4 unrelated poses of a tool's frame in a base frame.
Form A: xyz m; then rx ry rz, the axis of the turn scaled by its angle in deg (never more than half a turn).
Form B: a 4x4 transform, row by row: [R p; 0 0 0 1], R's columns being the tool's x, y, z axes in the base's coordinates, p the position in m. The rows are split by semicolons. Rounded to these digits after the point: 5 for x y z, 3 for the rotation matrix.
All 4 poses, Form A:
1: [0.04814 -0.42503 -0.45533 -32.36 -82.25 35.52]
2: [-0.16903 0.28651 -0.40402 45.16 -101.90 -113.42]
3: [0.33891 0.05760 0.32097 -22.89 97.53 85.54]
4: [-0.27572 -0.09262 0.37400 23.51 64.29 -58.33]
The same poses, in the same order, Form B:
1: 0.034 -0.051 -0.998 0.04814; 0.692 0.722 -0.013 -0.42503; 0.722 -0.690 0.060 -0.45533; 0 0 0 1
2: -0.778 -0.097 -0.621 -0.16903; -0.607 -0.140 0.782 0.28651; -0.162 0.985 0.050 -0.40402; 0 0 0 1
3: -0.615 -0.699 0.365 0.33891; 0.270 0.247 0.930 0.05760; -0.740 0.671 0.037 0.32097; 0 0 0 1
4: 0.069 0.835 0.545 -0.27572; -0.462 0.512 -0.725 -0.09262; -0.884 -0.202 0.421 0.37400; 0 0 0 1
